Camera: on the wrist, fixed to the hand. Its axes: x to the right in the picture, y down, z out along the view.
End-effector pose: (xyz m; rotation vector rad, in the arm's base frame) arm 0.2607 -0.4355 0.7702 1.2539 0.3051 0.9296
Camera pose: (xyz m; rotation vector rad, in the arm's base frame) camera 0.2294 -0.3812 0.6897 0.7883 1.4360 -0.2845
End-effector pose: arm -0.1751 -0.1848 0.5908 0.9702 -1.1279 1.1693
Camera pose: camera -0.1052 -0.1126 0.5736 1.3963 0.2139 0.1826
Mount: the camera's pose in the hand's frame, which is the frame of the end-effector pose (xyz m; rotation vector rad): -0.0015 -0.0582 -0.0837 0.3326 0.3050 -1.5148
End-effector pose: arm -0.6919 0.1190 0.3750 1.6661 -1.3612 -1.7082
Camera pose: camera -0.5952 0.1164 0.3428 -2.2893 0.0032 1.0840
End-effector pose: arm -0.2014 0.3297 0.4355 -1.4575 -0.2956 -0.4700
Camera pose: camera -0.2379 0.2442 0.4774 -0.5783 -1.1638 -1.7219
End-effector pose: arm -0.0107 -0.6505 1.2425 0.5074 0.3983 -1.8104
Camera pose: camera -0.0544 -0.5899 1.1731 -0.6451 -0.6504 2.6276
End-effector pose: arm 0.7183 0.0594 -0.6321 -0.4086 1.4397 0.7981
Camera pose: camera 0.6991 -0.0385 -0.6533 -1.1610 1.0660 -0.7330
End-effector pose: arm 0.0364 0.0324 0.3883 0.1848 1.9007 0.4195
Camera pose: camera -0.0366 -0.0386 0.3939 -1.1033 1.8376 -0.9274
